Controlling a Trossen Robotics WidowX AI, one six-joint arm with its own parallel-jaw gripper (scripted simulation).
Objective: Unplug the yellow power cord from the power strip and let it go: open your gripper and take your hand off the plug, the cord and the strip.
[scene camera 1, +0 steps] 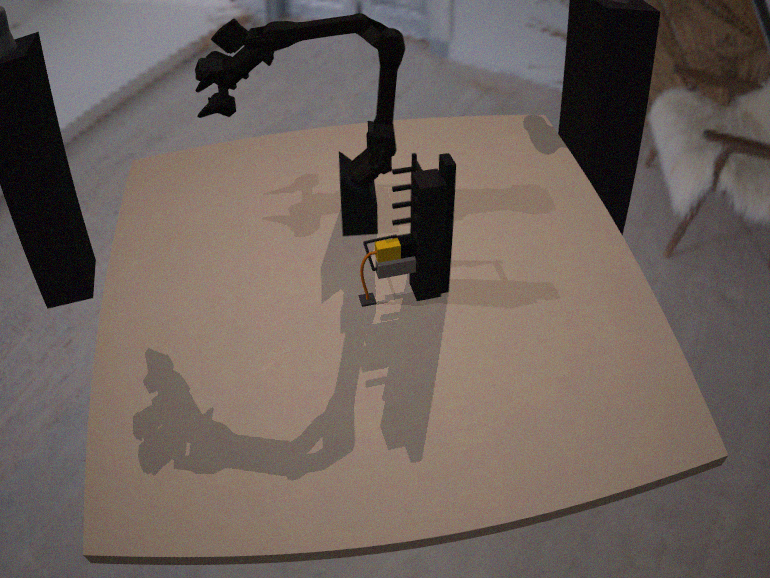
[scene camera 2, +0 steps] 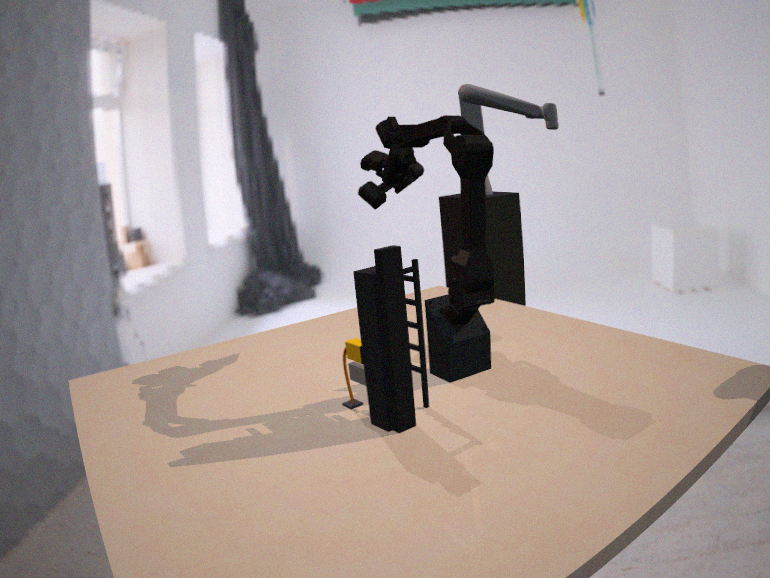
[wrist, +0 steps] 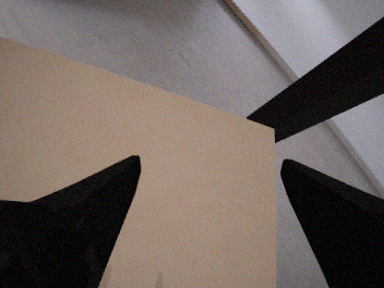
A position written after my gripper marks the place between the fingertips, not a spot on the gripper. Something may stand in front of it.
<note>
My gripper [scene camera 1: 197,103] is open, holding nothing.
My gripper is seen too in scene camera 2 [scene camera 2: 385,200] and in the wrist view [wrist: 211,164].
</note>
